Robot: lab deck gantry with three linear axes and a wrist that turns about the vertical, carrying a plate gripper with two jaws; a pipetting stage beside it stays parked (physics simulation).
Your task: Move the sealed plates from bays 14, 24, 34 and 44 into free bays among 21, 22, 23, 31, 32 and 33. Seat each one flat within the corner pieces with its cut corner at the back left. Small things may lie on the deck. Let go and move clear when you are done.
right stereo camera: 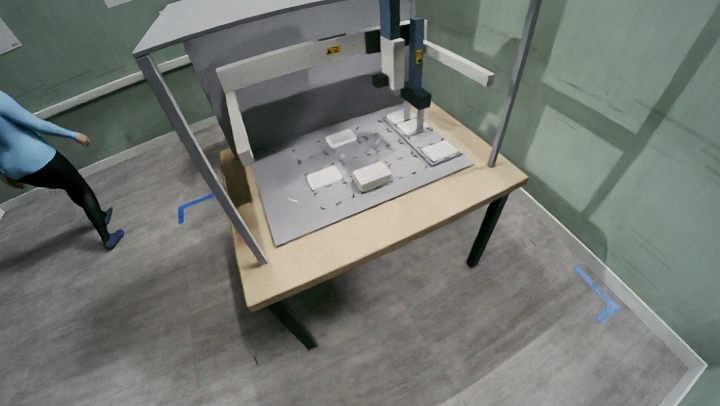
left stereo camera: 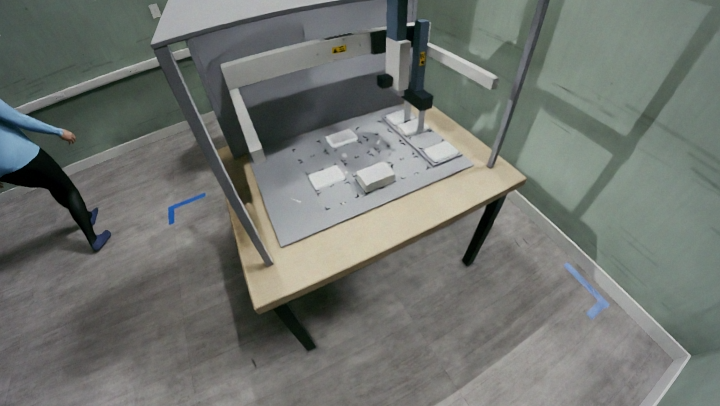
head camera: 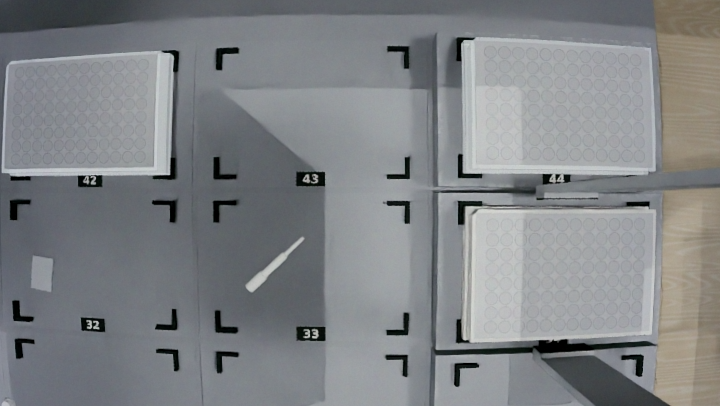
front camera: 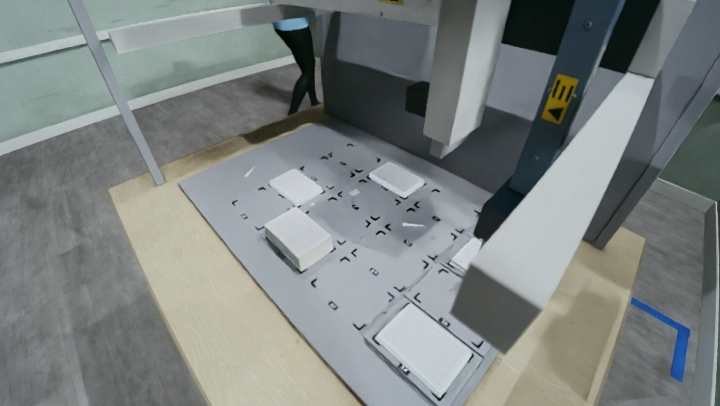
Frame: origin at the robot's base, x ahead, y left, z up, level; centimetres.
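Seen in the pictures: gripper, between the fingertips: [right stereo camera: 413, 126] [left stereo camera: 413, 127] [head camera: 561, 273]; robot's base, origin of its link: [right stereo camera: 322, 209] [left stereo camera: 327, 209] [front camera: 233, 203].
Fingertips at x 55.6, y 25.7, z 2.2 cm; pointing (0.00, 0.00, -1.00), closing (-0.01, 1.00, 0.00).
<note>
Offsets run from my fingertips to a thing's middle. "spot": to the spot under its first point.
My gripper [head camera: 564, 272] [left stereo camera: 413, 126] [right stereo camera: 413, 125] is open, its jaws apart at the back and front of the sealed plate @(dx +0.0, dy +0.0, dz +0.0 cm) [head camera: 559, 272] in bay 34, whose cut corner is at the back left. The jaws are hidden in the front view. Another sealed plate @(dx +0.0, dy +10.7, dz +0.0 cm) [head camera: 558, 105] lies in bay 44. A sealed plate @(dx +0.0, dy -21.4, dz +0.0 cm) [front camera: 423, 348] [left stereo camera: 441, 151] [right stereo camera: 440, 150] lies in bay 14. Bay 24 holds no plate. A plate @(dx -49.2, dy -10.7, dz -1.4 cm) [front camera: 295, 186] [left stereo camera: 326, 177] [right stereo camera: 324, 177] lies in bay 21. Bays 23, 32 and 33 hold no plate.
A plate @(dx -32.8, dy +10.7, dz -1.4 cm) [head camera: 83, 113] [front camera: 396, 179] lies in bay 42. A tall white block @(dx -32.8, dy -21.4, dz -0.1 cm) [front camera: 298, 237] [left stereo camera: 375, 175] stands in bay 12. A white tip @(spot: dx -18.8, dy +0.3, dz -1.6 cm) [head camera: 274, 264] [front camera: 413, 224] lies in bay 33, a small square @(spot: dx -37.0, dy -0.9, dz -2.1 cm) [head camera: 41, 273] [front camera: 354, 192] in bay 32. Another tip @(spot: dx -64.6, dy -16.0, dz -1.6 cm) [front camera: 249, 171] lies left.
</note>
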